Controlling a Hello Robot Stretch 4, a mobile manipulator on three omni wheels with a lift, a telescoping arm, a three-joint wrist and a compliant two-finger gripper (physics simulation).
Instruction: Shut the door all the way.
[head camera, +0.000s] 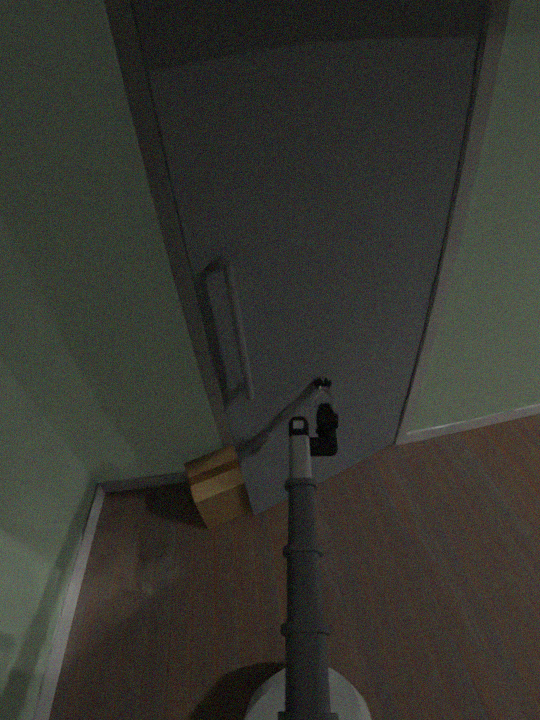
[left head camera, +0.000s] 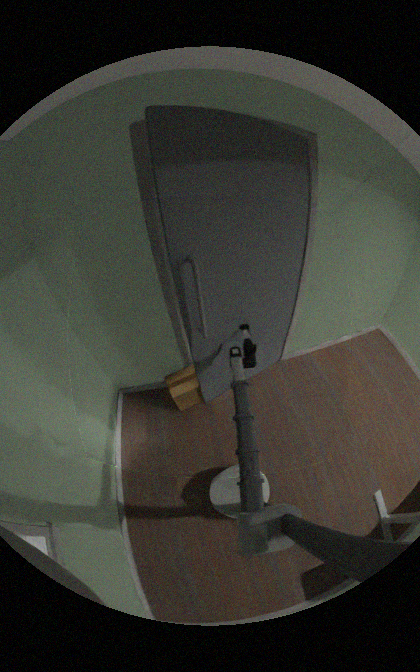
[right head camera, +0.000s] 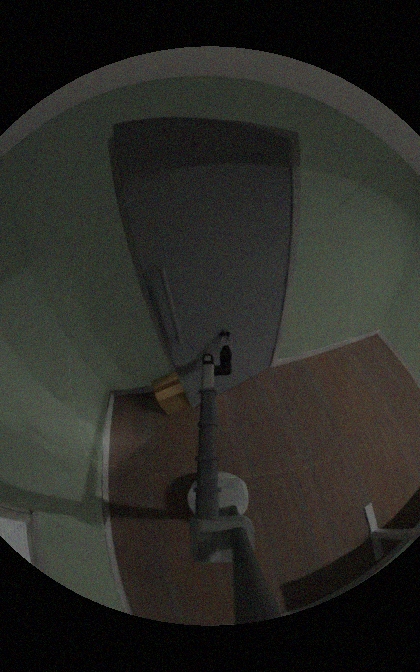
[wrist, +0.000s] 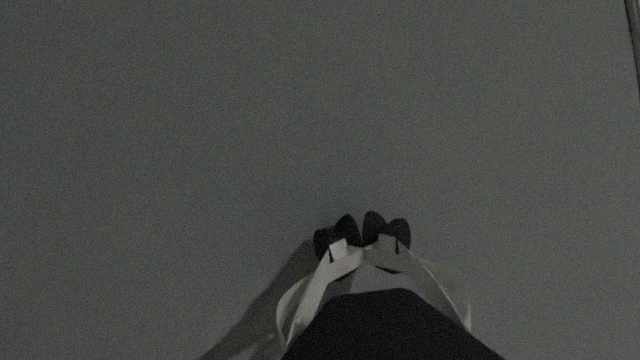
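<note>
The grey door stands slightly ajar. Its lower left corner sticks out into the room past the wall line; its right edge lies along the frame. A long vertical handle is on its left side. My gripper is shut and empty, with its tips at the lower part of the door, right of and below the handle. Its shadow meets the fingertips, so they touch the door or are very close to it.
A cardboard box stands on the floor against the wall, right beside the door's lower left edge; I cannot tell whether they touch. Green walls flank the door. A pale-framed object stands at lower right.
</note>
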